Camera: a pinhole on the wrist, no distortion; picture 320 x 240 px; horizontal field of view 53.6 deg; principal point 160.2 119.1 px. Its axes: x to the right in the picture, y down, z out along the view. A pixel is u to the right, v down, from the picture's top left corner.
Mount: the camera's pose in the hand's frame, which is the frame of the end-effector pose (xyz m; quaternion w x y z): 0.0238 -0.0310 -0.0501 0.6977 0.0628 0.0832 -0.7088
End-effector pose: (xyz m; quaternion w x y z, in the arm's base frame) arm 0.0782 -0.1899 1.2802 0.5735 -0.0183 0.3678 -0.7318
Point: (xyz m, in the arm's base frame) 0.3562 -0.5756 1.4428
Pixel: outside the picture
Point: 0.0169 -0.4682 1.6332
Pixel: 232 178
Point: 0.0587 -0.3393 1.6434
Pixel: 234 86
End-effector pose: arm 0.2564 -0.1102 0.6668 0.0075 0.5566 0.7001 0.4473
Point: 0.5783 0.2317 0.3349
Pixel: 60 88
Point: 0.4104 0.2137 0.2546
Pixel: 159 95
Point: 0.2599 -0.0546 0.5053
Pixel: 213 12
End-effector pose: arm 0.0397 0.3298 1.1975 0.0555 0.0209 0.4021 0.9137
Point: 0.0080 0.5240 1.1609
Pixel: 306 165
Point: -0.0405 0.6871 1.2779
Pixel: 213 192
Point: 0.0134 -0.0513 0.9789
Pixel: behind the camera
